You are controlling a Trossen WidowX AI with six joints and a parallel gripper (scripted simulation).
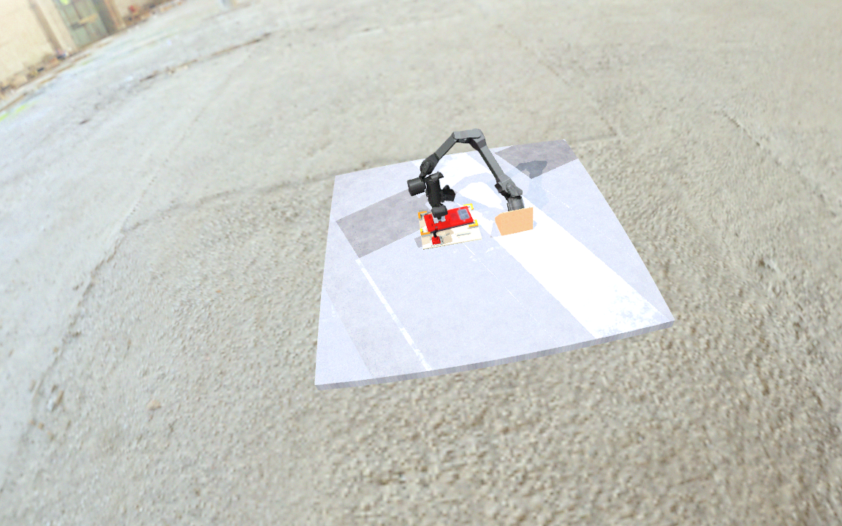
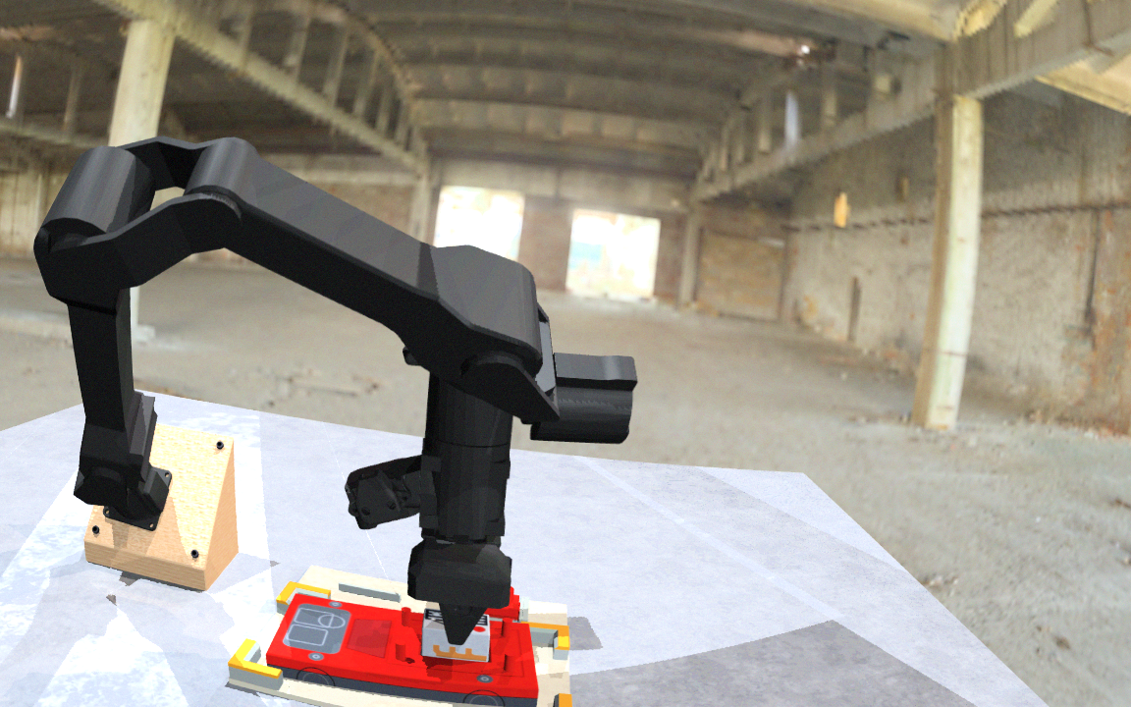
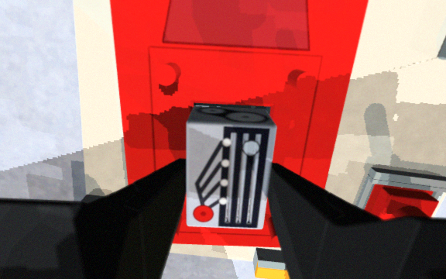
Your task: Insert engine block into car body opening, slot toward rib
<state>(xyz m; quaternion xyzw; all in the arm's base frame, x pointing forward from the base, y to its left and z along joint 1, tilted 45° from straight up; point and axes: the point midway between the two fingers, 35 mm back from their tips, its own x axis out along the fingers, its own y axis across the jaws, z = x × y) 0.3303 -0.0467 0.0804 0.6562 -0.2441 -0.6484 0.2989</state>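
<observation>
Right now my gripper tip is 1 cm above the engine block. The rest, counted from my gripper tip: cream base plate (3 cm below, 3 cm behind, 2 cm to the left).
</observation>
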